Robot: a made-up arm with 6 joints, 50 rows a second.
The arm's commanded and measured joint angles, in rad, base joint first. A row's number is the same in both.
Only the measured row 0 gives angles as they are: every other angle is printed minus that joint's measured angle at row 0.
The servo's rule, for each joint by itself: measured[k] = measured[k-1] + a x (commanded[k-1-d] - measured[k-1]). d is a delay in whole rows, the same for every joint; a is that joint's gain. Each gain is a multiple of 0.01, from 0.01 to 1. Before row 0 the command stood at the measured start. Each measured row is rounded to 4 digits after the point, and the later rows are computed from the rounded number. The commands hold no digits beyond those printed.
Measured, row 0: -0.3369, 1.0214, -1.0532, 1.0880, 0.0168, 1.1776
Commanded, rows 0 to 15: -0.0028, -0.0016, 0.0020, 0.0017, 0.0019, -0.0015; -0.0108, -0.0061, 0.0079, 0.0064, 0.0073, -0.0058; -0.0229, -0.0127, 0.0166, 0.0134, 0.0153, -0.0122; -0.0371, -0.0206, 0.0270, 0.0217, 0.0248, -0.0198; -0.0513, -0.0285, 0.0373, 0.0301, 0.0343, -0.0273; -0.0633, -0.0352, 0.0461, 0.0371, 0.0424, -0.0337; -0.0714, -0.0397, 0.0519, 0.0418, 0.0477, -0.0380; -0.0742, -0.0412, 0.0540, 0.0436, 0.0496, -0.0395; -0.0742, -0.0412, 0.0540, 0.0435, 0.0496, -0.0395; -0.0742, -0.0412, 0.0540, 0.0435, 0.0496, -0.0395; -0.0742, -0.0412, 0.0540, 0.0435, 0.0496, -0.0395; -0.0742, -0.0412, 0.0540, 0.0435, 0.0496, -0.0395; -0.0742, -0.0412, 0.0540, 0.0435, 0.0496, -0.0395; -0.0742, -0.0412, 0.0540, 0.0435, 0.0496, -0.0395; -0.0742, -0.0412, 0.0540, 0.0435, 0.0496, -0.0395; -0.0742, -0.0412, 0.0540, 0.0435, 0.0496, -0.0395
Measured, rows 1 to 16: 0.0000, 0.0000, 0.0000, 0.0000, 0.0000, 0.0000; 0.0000, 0.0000, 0.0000, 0.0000, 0.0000, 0.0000; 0.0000, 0.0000, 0.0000, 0.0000, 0.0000, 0.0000; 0.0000, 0.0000, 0.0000, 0.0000, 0.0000, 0.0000; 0.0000, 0.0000, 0.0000, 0.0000, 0.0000, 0.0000; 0.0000, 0.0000, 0.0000, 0.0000, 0.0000, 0.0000; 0.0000, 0.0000, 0.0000, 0.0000, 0.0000, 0.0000; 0.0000, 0.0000, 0.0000, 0.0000, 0.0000, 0.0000; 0.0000, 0.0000, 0.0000, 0.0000, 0.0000, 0.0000; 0.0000, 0.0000, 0.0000, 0.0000, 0.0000, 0.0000; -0.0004, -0.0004, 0.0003, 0.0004, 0.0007, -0.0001; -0.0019, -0.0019, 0.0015, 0.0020, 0.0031, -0.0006; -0.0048, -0.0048, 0.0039, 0.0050, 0.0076, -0.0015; -0.0093, -0.0091, 0.0076, 0.0093, 0.0140, -0.0030; -0.0152, -0.0143, 0.0124, 0.0147, 0.0215, -0.0049; -0.0219, -0.0199, 0.0178, 0.0205, 0.0292, -0.0072
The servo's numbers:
d 10
a 0.14 0.27 0.16 0.26 0.37 0.08

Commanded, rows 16 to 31: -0.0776, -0.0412, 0.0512, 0.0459, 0.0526, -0.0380; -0.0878, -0.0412, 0.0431, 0.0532, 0.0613, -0.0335; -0.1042, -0.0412, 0.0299, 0.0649, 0.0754, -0.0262; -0.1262, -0.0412, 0.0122, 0.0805, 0.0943, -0.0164; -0.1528, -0.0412, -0.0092, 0.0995, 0.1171, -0.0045; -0.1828, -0.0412, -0.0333, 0.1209, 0.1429, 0.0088; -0.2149, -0.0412, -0.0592, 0.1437, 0.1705, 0.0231; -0.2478, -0.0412, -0.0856, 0.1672, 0.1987, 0.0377; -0.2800, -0.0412, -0.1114, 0.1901, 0.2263, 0.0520; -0.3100, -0.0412, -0.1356, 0.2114, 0.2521, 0.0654; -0.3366, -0.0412, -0.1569, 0.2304, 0.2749, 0.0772; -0.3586, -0.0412, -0.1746, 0.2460, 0.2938, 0.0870; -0.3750, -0.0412, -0.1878, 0.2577, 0.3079, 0.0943; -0.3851, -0.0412, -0.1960, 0.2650, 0.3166, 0.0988; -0.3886, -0.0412, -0.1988, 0.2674, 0.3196, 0.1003; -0.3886, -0.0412, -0.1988, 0.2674, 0.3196, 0.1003
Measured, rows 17 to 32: -0.0288, -0.0252, 0.0233, 0.0260, 0.0360, -0.0097; -0.0352, -0.0295, 0.0282, 0.0306, 0.0410, -0.0121; -0.0407, -0.0327, 0.0323, 0.0340, 0.0442, -0.0143; -0.0454, -0.0350, 0.0358, 0.0365, 0.0462, -0.0163; -0.0494, -0.0367, 0.0387, 0.0383, 0.0475, -0.0182; -0.0529, -0.0379, 0.0411, 0.0397, 0.0483, -0.0199; -0.0559, -0.0388, 0.0432, 0.0407, 0.0488, -0.0215; -0.0585, -0.0394, 0.0449, 0.0414, 0.0491, -0.0229; -0.0607, -0.0399, 0.0464, 0.0419, 0.0493, -0.0242; -0.0626, -0.0403, 0.0476, 0.0423, 0.0494, -0.0254; -0.0647, -0.0405, 0.0482, 0.0432, 0.0506, -0.0264; -0.0679, -0.0407, 0.0474, 0.0458, 0.0546, -0.0270; -0.0730, -0.0408, 0.0446, 0.0508, 0.0623, -0.0269; -0.0804, -0.0409, 0.0394, 0.0585, 0.0741, -0.0261; -0.0905, -0.0410, 0.0316, 0.0692, 0.0900, -0.0244; -0.1034, -0.0411, 0.0212, 0.0826, 0.1096, -0.0217
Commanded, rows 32 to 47: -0.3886, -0.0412, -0.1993, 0.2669, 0.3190, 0.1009; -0.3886, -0.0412, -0.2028, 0.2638, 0.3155, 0.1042; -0.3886, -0.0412, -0.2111, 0.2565, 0.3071, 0.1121; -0.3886, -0.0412, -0.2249, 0.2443, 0.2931, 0.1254; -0.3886, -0.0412, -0.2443, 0.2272, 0.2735, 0.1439; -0.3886, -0.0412, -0.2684, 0.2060, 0.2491, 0.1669; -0.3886, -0.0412, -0.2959, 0.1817, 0.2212, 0.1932; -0.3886, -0.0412, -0.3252, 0.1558, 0.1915, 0.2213; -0.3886, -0.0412, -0.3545, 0.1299, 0.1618, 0.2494; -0.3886, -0.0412, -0.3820, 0.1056, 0.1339, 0.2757; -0.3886, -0.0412, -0.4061, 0.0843, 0.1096, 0.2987; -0.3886, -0.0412, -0.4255, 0.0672, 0.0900, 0.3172; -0.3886, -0.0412, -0.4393, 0.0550, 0.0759, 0.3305; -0.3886, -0.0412, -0.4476, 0.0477, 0.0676, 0.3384; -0.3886, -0.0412, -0.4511, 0.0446, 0.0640, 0.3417; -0.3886, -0.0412, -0.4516, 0.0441, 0.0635, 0.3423
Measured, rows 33 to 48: -0.1190, -0.0411, 0.0083, 0.0985, 0.1321, -0.0181; -0.1370, -0.0411, -0.0067, 0.1164, 0.1567, -0.0136; -0.1570, -0.0411, -0.0235, 0.1356, 0.1825, -0.0084; -0.1784, -0.0411, -0.0414, 0.1553, 0.2083, -0.0025; -0.2005, -0.0411, -0.0599, 0.1748, 0.2329, 0.0039; -0.2226, -0.0411, -0.0783, 0.1933, 0.2554, 0.0105; -0.2439, -0.0411, -0.0958, 0.2100, 0.2748, 0.0172; -0.2637, -0.0411, -0.1118, 0.2243, 0.2903, 0.0237; -0.2812, -0.0411, -0.1257, 0.2355, 0.3011, 0.0298; -0.2962, -0.0411, -0.1374, 0.2438, 0.3079, 0.0354; -0.3091, -0.0411, -0.1473, 0.2498, 0.3120, 0.0406; -0.3202, -0.0411, -0.1562, 0.2534, 0.3133, 0.0457; -0.3298, -0.0411, -0.1650, 0.2542, 0.3110, 0.0510; -0.3380, -0.0411, -0.1746, 0.2516, 0.3044, 0.0570; -0.3451, -0.0411, -0.1858, 0.2453, 0.2930, 0.0640; -0.3512, -0.0411, -0.1990, 0.2351, 0.2768, 0.0722
